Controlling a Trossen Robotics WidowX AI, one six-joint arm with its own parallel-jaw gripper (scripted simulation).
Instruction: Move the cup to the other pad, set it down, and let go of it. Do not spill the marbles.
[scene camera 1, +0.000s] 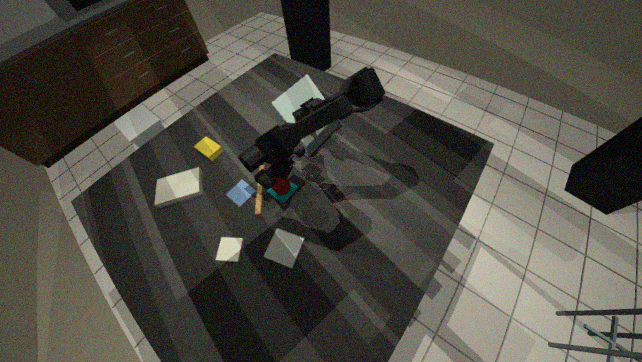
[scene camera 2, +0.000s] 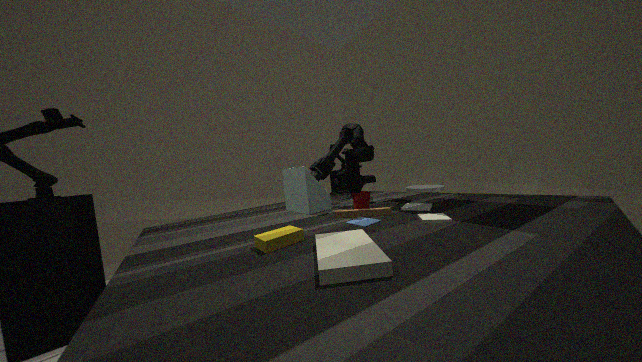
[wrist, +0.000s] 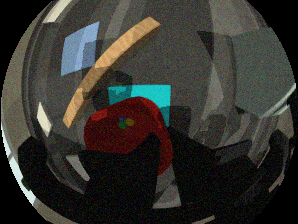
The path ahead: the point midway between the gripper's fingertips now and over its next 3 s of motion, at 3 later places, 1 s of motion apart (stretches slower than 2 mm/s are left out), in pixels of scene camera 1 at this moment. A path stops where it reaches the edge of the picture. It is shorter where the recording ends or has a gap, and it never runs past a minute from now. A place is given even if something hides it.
My gripper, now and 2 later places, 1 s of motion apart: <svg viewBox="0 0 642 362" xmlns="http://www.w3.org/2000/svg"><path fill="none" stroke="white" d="M285 177L284 172L281 164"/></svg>
